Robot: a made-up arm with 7 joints.
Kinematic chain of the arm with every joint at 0, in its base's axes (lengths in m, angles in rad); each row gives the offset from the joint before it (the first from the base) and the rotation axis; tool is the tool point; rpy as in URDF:
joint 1: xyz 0 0 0.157 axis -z
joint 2: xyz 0 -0.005 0.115 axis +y
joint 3: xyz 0 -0.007 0.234 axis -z
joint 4: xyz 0 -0.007 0.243 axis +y
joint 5: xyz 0 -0.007 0.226 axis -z
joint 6: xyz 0 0 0.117 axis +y
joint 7: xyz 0 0 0.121 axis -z
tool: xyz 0 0 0 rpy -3.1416 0 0
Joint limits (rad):
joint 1: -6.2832..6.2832
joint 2: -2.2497..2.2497
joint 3: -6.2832..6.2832
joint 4: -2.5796..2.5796
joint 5: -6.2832..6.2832
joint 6: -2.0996..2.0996
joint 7: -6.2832..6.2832
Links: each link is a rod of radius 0.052 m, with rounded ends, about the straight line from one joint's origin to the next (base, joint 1, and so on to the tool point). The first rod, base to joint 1, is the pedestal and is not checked.
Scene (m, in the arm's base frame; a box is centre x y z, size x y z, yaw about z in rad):
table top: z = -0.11
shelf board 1: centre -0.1 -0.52 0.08 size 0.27 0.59 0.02 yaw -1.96
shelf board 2: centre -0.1 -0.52 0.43 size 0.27 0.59 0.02 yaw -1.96
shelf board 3: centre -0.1 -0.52 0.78 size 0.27 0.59 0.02 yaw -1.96
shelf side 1: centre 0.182 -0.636 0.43 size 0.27 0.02 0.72 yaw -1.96
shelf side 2: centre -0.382 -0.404 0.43 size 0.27 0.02 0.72 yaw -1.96
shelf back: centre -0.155 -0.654 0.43 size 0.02 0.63 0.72 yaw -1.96
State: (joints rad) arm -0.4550 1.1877 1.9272 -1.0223 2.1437 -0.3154 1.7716
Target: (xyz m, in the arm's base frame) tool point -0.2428 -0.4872 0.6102
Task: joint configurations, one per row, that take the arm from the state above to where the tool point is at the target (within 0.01 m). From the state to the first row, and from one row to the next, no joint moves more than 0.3 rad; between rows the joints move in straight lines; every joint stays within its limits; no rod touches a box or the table.
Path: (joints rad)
1: -0.6885 1.0673 1.6412 -1.2620 2.1479 -0.2060 1.7716
2: -0.9219 0.9470 1.3552 -1.5017 2.1522 -0.0966 1.7716
3: -1.1554 0.8266 1.0692 -1.7415 2.1564 0.0127 1.7716
4: -1.3888 0.7062 0.7832 -1.9812 2.1606 0.1221 1.7716
5: -1.6223 0.5858 0.4971 -2.2209 2.1648 0.2315 1.7716
6: -1.6351 0.2998 0.5762 -2.0219 2.1574 0.1648 1.7716
7: -1.6479 0.0137 0.6552 -1.8228 2.1500 0.0980 1.7716
8: -1.6608 -0.2724 0.7343 -1.6237 2.1425 0.0313 1.7716

